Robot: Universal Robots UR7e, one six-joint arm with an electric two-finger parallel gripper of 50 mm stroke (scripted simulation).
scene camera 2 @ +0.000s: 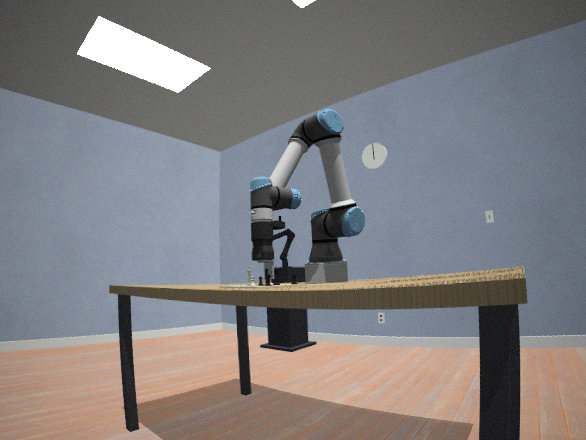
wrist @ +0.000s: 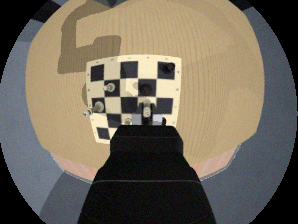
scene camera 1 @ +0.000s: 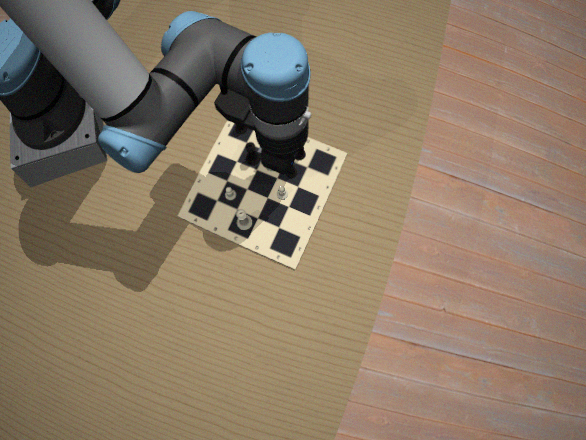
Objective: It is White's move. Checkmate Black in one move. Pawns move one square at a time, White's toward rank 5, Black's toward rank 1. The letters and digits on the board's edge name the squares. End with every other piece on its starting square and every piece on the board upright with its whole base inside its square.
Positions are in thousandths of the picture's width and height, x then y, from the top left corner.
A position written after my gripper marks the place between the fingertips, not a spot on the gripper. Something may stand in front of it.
Labels:
my gripper: scene camera 2 460,635; wrist 492,484; scene camera 1 463,362

